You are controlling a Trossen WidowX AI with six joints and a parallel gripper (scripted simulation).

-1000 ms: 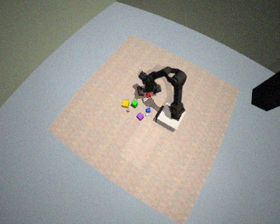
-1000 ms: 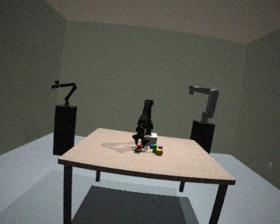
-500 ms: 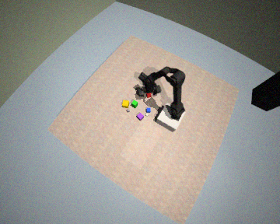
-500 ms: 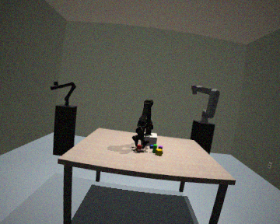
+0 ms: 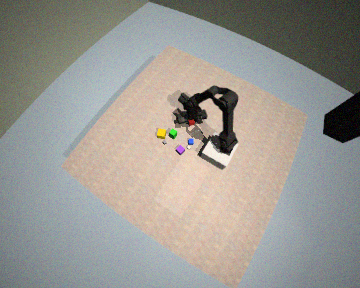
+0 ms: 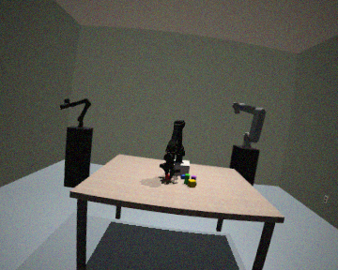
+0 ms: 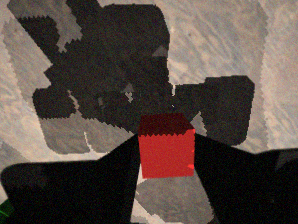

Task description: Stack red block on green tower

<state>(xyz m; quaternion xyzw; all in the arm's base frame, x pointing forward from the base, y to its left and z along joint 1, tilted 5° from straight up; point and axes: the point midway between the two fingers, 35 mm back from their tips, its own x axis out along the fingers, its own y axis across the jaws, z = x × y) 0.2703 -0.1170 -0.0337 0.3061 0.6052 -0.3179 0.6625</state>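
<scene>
Now: the yellow block 140 mm ahead of my gripper tip, 160 mm to the left of it and 20 mm above it. The rest, counted from my gripper tip: blue block (50 mm behind, 130 mm to the left, 10 mm above); red block (10 mm above); purple block (20 mm behind, 210 mm to the left, 10 mm above).
</scene>
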